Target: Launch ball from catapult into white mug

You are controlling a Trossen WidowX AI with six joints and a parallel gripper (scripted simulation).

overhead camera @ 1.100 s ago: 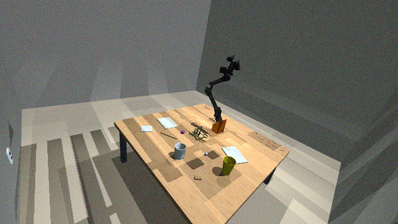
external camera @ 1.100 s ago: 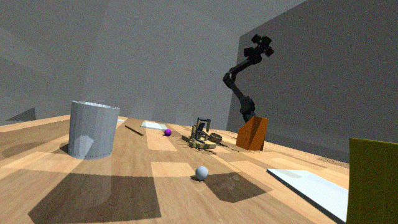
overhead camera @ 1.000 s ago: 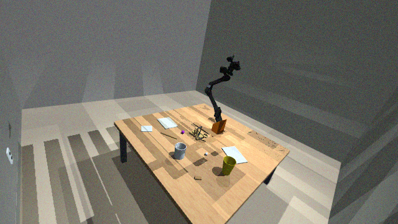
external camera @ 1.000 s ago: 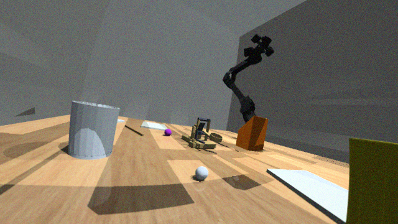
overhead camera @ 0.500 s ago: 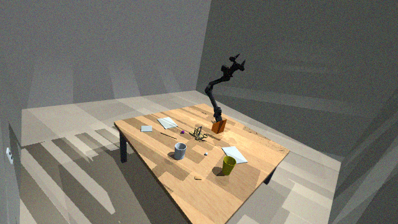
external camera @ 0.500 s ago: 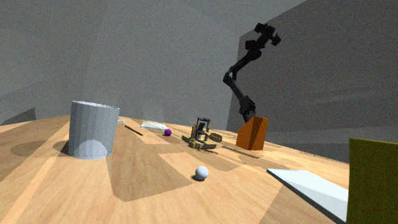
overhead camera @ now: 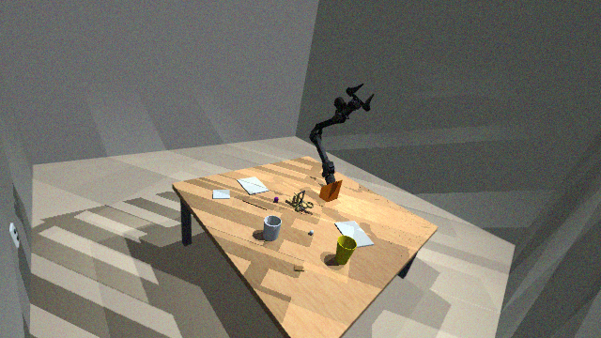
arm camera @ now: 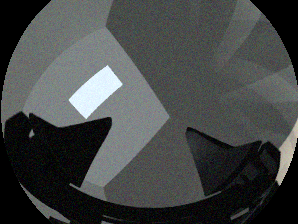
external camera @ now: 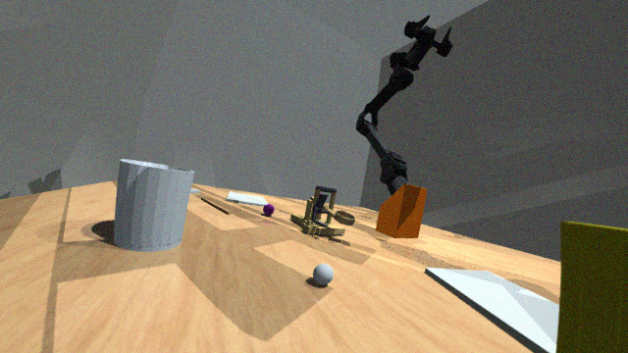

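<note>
My gripper tip is now 33 cm short of the frame, 3 cm to the left of it and 71 cm above it. Round my gripper tip: purple ball: 45 cm ahead, 13 cm to the right, 77 cm below; then wooden catapult: 34 cm ahead, 1 cm to the right, 74 cm below; then white ball: 42 cm ahead, 23 cm to the left, 78 cm below.
</note>
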